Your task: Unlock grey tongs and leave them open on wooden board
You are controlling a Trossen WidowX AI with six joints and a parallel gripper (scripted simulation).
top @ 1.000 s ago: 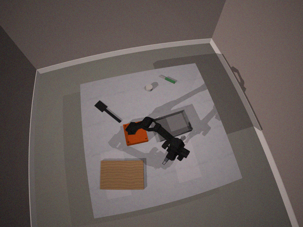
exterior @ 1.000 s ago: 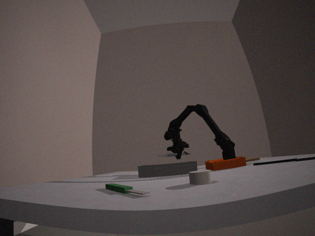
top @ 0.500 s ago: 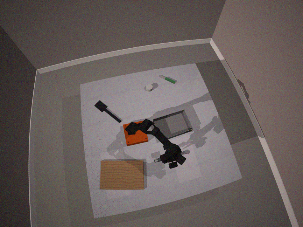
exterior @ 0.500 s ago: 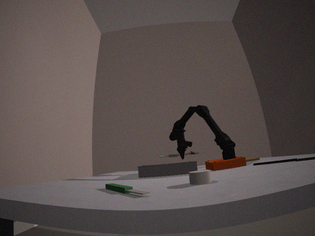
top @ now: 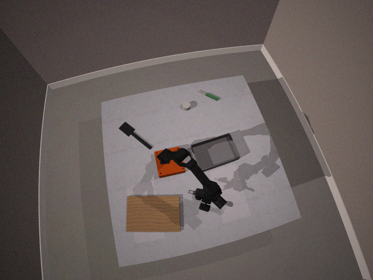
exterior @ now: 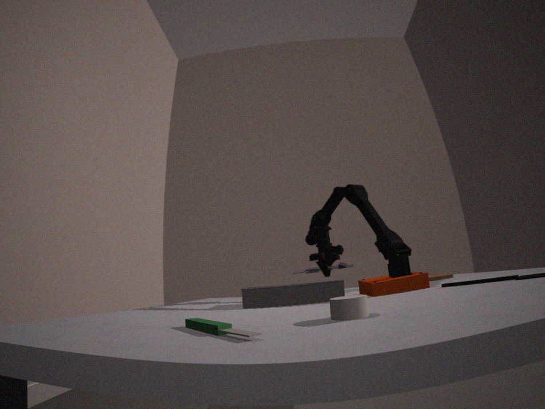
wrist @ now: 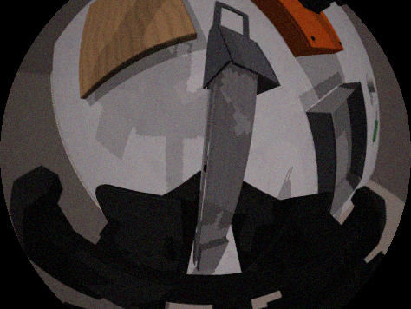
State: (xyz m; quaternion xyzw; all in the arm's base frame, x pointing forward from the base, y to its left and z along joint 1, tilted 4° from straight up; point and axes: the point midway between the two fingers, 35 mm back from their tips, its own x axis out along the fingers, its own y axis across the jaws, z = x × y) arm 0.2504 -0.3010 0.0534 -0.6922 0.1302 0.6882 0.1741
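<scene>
Now: the wooden board 360 mm behind my gripper tip, 60 mm to the right of it and 70 mm below it. From my gripper tip the other things lie so: black spatula: 480 mm behind, 540 mm to the left, 70 mm below; white cylinder: 50 mm behind, 740 mm to the left, 60 mm below; roasting tin: 110 mm ahead, 320 mm to the left, 50 mm below.
</scene>
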